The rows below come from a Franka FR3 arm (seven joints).
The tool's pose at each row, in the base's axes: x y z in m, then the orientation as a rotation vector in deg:
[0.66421, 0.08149, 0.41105, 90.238, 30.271, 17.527]
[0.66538, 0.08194, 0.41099, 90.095, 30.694, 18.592]
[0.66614, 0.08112, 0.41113, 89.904, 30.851, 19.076]
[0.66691, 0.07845, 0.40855, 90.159, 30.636, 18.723]
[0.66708, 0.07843, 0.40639, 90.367, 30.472, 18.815]
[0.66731, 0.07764, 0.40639, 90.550, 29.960, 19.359]
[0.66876, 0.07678, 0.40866, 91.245, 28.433, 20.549]
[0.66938, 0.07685, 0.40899, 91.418, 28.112, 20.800]
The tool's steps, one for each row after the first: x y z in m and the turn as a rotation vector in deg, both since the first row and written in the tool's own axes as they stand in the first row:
[0.00123, 0.00011, 0.00020, -0.177, 0.948, 0.350]
[0.00145, 0.00036, 0.00128, -0.384, 1.358, 0.496]
[0.00107, -0.00205, 0.00417, -0.148, 0.996, 0.481]
[0.00147, -0.00416, 0.00445, -0.003, 0.951, 0.691]
[0.00127, -0.00412, 0.00525, -0.024, 0.979, 1.372]
[0.00179, -0.00166, 0.00653, 0.123, 0.789, 3.185]
[0.00232, -0.00124, 0.00675, 0.182, 0.750, 3.574]

